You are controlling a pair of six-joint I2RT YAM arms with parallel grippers.
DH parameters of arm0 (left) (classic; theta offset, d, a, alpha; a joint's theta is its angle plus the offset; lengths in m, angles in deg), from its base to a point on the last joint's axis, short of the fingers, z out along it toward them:
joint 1: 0 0.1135 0.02 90
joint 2: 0 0 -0.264 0
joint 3: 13.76 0 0.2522 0
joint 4: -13.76 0 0.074 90
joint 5: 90 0 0 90
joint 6: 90 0.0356 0 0
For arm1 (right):
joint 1: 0 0.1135 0.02 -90
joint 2: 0 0 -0.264 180
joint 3: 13.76 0 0.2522 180
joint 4: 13.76 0 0.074 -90
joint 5: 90 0 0 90
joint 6: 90 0.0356 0 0
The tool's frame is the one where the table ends.
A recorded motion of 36 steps. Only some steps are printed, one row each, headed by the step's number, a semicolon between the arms.
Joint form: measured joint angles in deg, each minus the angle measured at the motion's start. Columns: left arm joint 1, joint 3, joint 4, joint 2, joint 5, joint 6; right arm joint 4, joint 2, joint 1, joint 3, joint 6, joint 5.
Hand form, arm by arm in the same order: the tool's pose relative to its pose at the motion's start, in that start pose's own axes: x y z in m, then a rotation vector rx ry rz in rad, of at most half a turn. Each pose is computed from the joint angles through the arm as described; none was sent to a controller.
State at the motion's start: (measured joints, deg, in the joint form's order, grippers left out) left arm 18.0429 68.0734 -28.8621 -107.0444 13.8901 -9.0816; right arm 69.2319 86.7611 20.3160 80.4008 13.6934 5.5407
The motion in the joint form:
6: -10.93 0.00 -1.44 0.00 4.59 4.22; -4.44 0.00 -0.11 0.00 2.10 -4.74
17: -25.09 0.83 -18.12 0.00 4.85 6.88; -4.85 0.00 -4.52 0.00 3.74 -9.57
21: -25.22 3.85 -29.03 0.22 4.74 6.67; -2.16 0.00 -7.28 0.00 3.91 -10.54
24: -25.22 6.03 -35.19 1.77 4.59 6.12; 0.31 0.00 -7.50 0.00 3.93 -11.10
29: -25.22 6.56 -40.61 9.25 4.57 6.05; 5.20 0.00 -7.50 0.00 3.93 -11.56
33: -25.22 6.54 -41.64 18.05 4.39 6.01; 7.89 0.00 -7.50 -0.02 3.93 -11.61
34: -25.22 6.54 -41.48 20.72 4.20 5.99; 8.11 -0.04 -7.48 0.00 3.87 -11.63
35: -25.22 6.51 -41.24 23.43 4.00 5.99; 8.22 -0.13 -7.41 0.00 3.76 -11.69
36: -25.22 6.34 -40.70 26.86 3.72 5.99; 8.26 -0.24 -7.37 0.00 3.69 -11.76
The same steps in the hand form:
6: 0.0218 -0.0678 0.0132 0.1398 0.0913 0.2371; -0.0077 0.0043 -0.0004 -0.0991 -0.0538 0.0427
17: 0.0854 -0.1337 0.0133 0.1453 0.4233 0.4451; -0.0124 -0.0145 0.0012 -0.1613 -0.0420 0.1418
21: 0.0890 -0.1334 -0.0028 0.1008 0.5490 0.4134; -0.0092 -0.0283 0.0024 -0.1544 0.0047 0.1908
24: 0.0876 -0.1355 -0.0214 0.0820 0.5881 0.3949; -0.0046 -0.0296 0.0024 -0.1539 0.0488 0.1954
29: 0.0899 -0.1373 -0.0670 0.0959 0.5459 0.4043; 0.0046 -0.0304 0.0018 -0.1439 0.1341 0.1971
33: 0.0934 -0.1384 -0.1138 0.1361 0.4187 0.4349; 0.0098 -0.0310 0.0013 -0.1347 0.1806 0.1979
34: 0.0948 -0.1383 -0.1275 0.1486 0.3715 0.4459; 0.0102 -0.0309 0.0009 -0.1346 0.1834 0.1966
35: 0.0969 -0.1379 -0.1412 0.1613 0.3226 0.4572; 0.0106 -0.0306 0.0004 -0.1359 0.1839 0.1936
36: 0.1001 -0.1368 -0.1579 0.1774 0.2587 0.4713; 0.0110 -0.0305 -0.0002 -0.1376 0.1829 0.1917

